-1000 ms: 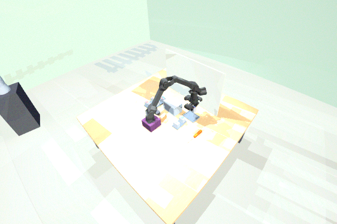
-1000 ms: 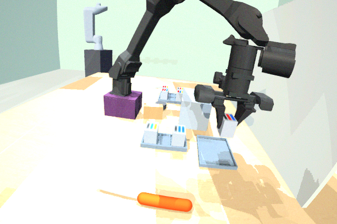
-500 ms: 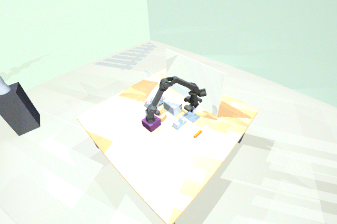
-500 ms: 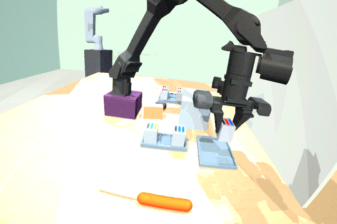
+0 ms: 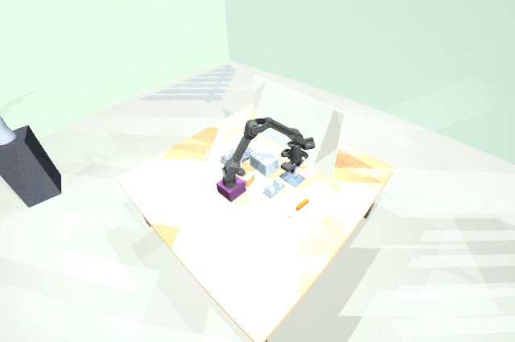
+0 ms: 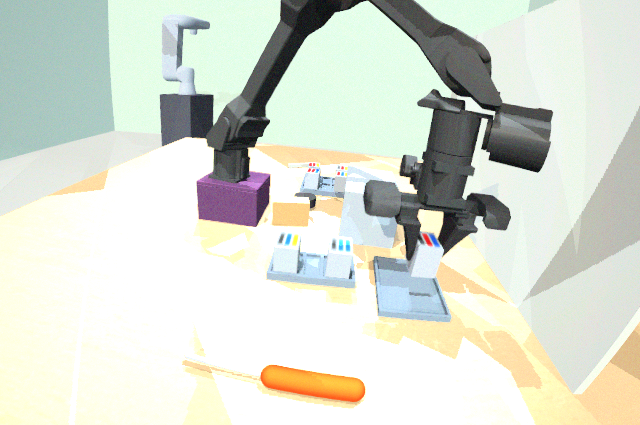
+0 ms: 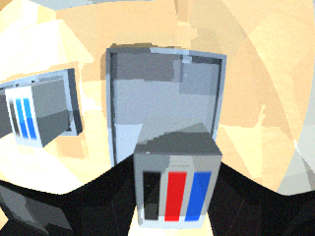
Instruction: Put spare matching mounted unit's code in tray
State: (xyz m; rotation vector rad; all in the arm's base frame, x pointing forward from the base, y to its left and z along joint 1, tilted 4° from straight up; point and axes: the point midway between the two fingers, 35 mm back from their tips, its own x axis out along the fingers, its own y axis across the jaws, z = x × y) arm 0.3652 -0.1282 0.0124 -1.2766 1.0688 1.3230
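My gripper tip is now 1 cm past the pale blue tray and 5 cm above it. From my gripper tip the other things lie so: rack 15 cm behind, 5 cm below; then mounted unit 9 cm behind, 19 cm to the left; then spare block 2 cm above.
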